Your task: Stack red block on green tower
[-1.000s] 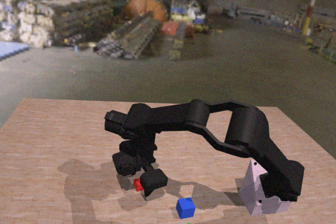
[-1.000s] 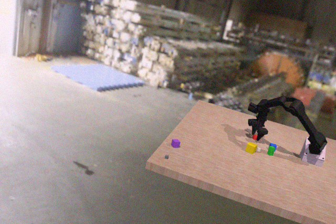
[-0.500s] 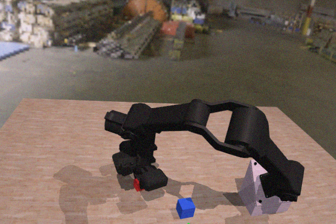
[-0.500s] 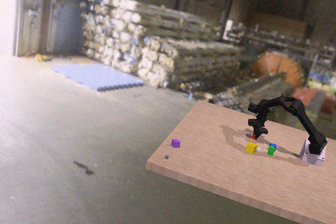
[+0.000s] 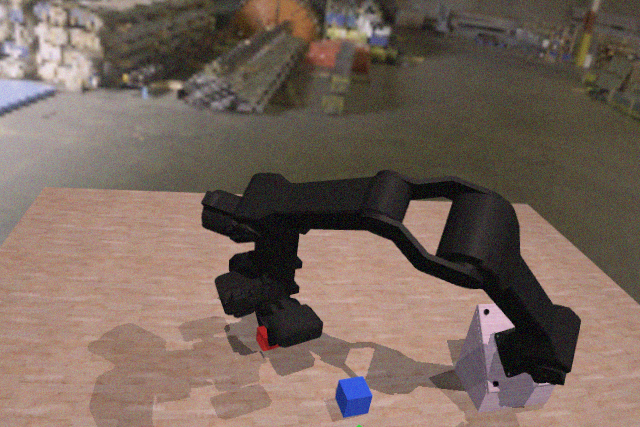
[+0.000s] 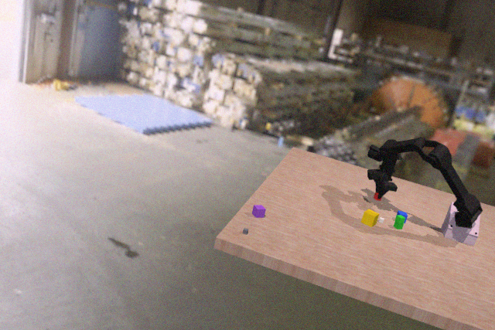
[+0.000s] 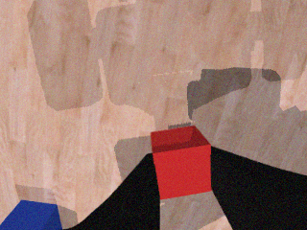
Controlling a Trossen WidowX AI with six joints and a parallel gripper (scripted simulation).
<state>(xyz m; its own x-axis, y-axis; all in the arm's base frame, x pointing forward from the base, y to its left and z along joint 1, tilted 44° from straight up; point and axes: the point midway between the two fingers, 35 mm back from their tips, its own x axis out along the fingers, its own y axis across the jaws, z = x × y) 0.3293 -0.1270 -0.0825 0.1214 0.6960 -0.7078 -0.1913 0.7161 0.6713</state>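
Right now the small white block is 19 cm to the left of my gripper tip and 3 cm below it. From my gripper tip the other things lie so: red block right at my gripper tip; then blue block 9 cm behind, 11 cm to the left, 2 cm below; then yellow block 6 cm ahead, 23 cm to the left, 1 cm below.
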